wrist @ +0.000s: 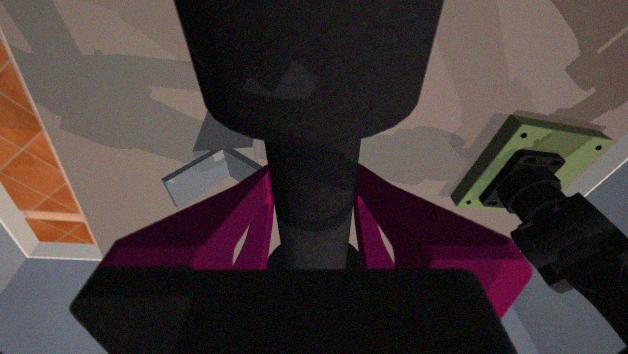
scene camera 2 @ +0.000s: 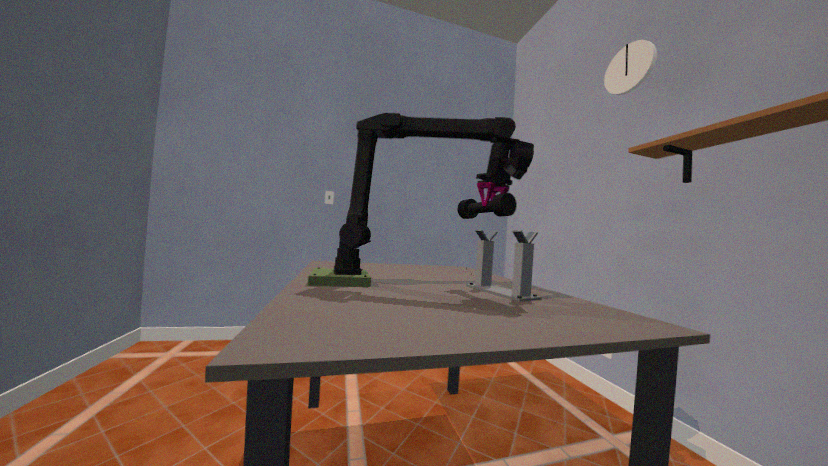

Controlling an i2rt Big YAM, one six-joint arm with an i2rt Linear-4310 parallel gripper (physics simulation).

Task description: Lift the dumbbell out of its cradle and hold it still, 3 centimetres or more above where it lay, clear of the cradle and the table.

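Frame: origin at the arm's base, x ahead, y left, z up, level; centimetres.
Seen in the pictures: gripper, between the fingertips: (wrist: pixel 313 176) (scene camera 2: pixel 488 207); arm's base, origin of its link: (wrist: pixel 516 178) (scene camera 2: pixel 347 272).
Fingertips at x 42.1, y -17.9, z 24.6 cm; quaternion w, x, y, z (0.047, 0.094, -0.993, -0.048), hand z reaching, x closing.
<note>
Pixels of each thing's top centre, then the offset from my fingertips to it. Level surfaces: height alone.
- black dumbbell, centre of its top: (wrist: pixel 322 279) (scene camera 2: pixel 485 196) dx -0.3, dy +1.8, dz +4.0 cm
- grey cradle, centre of its top: (wrist: pixel 187 94) (scene camera 2: pixel 504 230) dx +6.9, dy +0.5, dz -6.9 cm
- table, height of its surface: dz -27.5 cm
The black dumbbell (scene camera 2: pixel 503 204) (wrist: pixel 312 60) hangs in the air, nearly level, above and a little to the left of the cradle's forks in the scene view, with a gap below it. My gripper (scene camera 2: pixel 486 202) (wrist: pixel 313 176) has magenta fingers and is shut on the dumbbell's handle, between its two round heads. The grey cradle (scene camera 2: pixel 523 269) (wrist: pixel 197 182) stands on the table (scene camera 2: pixel 405 329) with two posts topped by V-shaped forks. In the wrist view part of the cradle is hidden behind the dumbbell and the left finger.
The arm's green base plate (scene camera 2: pixel 338 280) (wrist: pixel 575 135) sits on the table to the left of the cradle in the scene view. A wooden shelf (scene camera 2: pixel 735 128) and a round clock (scene camera 2: pixel 634 66) are on the right wall, well away from the arm.
</note>
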